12 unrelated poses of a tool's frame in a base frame.
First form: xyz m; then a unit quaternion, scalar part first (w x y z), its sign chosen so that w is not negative.
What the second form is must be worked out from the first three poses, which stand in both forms.
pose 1, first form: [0.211, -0.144, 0.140, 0.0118, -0.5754, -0.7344, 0.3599]
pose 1, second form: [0.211, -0.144, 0.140, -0.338, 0.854, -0.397, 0.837, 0.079, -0.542]
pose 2, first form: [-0.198, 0.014, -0.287, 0.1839, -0.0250, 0.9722, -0.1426]
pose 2, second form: [-0.198, 0.014, -0.287, -0.931, -0.101, -0.350, 0.004, 0.958, -0.286]
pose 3, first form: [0.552, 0.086, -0.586, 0.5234, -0.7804, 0.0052, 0.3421]
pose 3, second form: [0.552, 0.086, -0.586, 0.766, 0.350, -0.539, -0.366, -0.452, -0.813]
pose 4, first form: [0.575, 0.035, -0.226, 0.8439, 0.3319, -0.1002, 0.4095]
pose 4, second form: [0.575, 0.035, -0.226, 0.645, 0.625, 0.441, -0.758, 0.444, 0.478]
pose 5, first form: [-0.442, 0.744, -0.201, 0.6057, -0.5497, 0.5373, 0.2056]
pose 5, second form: [-0.442, 0.744, -0.201, 0.338, -0.342, -0.877, -0.840, 0.311, -0.445]
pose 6, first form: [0.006, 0.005, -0.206, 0.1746, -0.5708, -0.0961, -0.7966]
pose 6, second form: [0.006, 0.005, -0.206, -0.287, -0.168, 0.943, 0.388, -0.921, -0.046]
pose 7, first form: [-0.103, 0.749, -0.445, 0.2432, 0.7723, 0.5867, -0.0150]
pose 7, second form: [-0.103, 0.749, -0.445, 0.311, 0.899, -0.309, 0.913, -0.193, 0.358]
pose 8, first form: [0.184, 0.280, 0.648, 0.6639, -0.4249, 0.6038, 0.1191]
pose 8, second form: [0.184, 0.280, 0.648, 0.243, -0.355, -0.903, -0.671, 0.611, -0.420]
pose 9, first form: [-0.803, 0.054, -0.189, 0.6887, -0.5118, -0.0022, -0.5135]
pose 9, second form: [-0.803, 0.054, -0.189, 0.473, -0.705, 0.529, 0.710, -0.051, -0.703]
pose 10, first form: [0.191, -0.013, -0.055, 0.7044, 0.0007, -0.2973, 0.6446]
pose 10, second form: [0.191, -0.013, -0.055, -0.008, 0.908, 0.420, -0.908, 0.169, -0.382]
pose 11, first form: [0.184, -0.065, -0.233, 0.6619, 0.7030, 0.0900, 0.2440]
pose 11, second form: [0.184, -0.065, -0.233, 0.865, 0.450, 0.224, -0.196, -0.108, 0.975]
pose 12, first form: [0.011, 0.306, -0.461, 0.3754, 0.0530, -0.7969, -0.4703]
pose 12, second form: [0.011, 0.306, -0.461, -0.713, -0.438, 0.548, 0.269, 0.552, 0.789]
